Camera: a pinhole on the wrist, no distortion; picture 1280 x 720 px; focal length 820.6 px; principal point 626.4 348.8 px. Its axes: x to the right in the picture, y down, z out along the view. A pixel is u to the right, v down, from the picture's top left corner.
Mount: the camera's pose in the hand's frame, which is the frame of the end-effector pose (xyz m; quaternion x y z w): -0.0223 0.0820 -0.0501 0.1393 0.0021 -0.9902 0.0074
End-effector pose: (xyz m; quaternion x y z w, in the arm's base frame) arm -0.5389 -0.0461 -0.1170 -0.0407 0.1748 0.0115 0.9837
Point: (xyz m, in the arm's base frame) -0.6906 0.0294 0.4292
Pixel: 844.4 401.0
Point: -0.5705 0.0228 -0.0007
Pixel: 641.2 450.7
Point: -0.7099 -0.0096 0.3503
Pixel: 905.5 463.2
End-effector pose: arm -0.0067 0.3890 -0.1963 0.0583 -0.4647 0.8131 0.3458
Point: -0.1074 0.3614 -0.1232
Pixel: outside the picture
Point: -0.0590 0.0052 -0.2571
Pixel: 759.1 70.8
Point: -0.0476 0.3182 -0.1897
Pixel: 240.2 635.5
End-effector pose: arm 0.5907 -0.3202 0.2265 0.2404 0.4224 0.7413 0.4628
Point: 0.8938 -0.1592 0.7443
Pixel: 373.3 100.6
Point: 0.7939 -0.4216 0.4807
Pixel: 826.5 198.2
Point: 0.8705 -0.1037 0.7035
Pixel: 278.6 139.6
